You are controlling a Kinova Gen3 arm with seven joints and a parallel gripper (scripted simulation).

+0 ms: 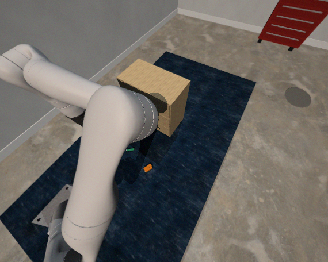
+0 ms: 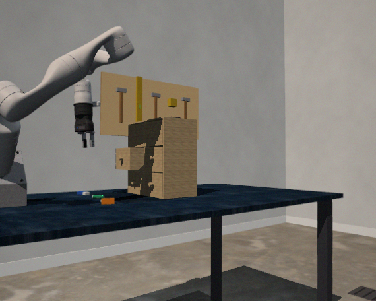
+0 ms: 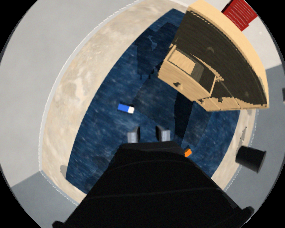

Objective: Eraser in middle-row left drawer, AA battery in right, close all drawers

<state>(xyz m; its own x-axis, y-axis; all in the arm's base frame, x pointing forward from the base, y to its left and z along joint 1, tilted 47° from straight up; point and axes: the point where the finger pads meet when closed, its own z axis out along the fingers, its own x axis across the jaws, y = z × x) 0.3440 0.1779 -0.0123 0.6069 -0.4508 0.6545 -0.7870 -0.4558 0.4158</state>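
My gripper is now 1 cm short of the white eraser, 8 cm to the right of it and 22 cm above it. The rest, counted from my hand: green AA battery: 1 cm ahead, 10 cm to the right, 22 cm below; orange block: 2 cm behind, 26 cm to the right, 22 cm below.
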